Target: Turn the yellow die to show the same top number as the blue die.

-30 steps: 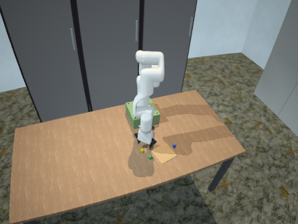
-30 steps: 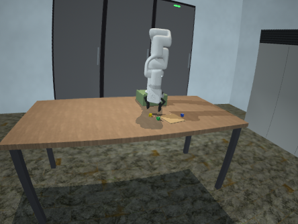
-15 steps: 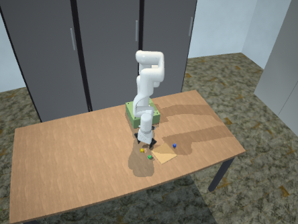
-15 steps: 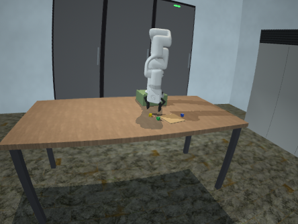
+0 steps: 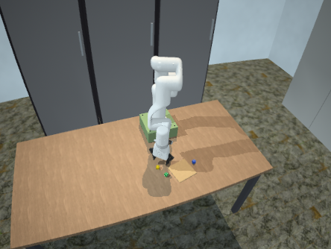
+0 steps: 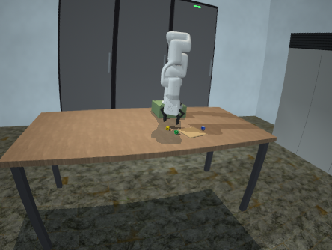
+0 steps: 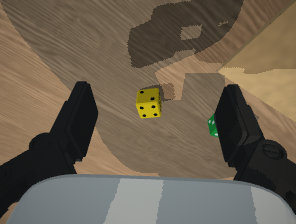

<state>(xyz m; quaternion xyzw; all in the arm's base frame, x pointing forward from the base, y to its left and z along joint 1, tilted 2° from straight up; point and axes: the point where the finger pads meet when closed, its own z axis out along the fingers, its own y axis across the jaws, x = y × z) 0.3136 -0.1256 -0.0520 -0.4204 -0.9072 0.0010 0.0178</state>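
Right now the yellow die is 20 mm ahead of my hand, 30 mm to the right of it and 40 mm below it. From my hand the other things lie so: blue die (70 mm ahead, 210 mm to the left, 40 mm below); then tan mat (100 mm ahead, 110 mm to the left, 50 mm below); then green die (90 mm ahead, 40 mm below).
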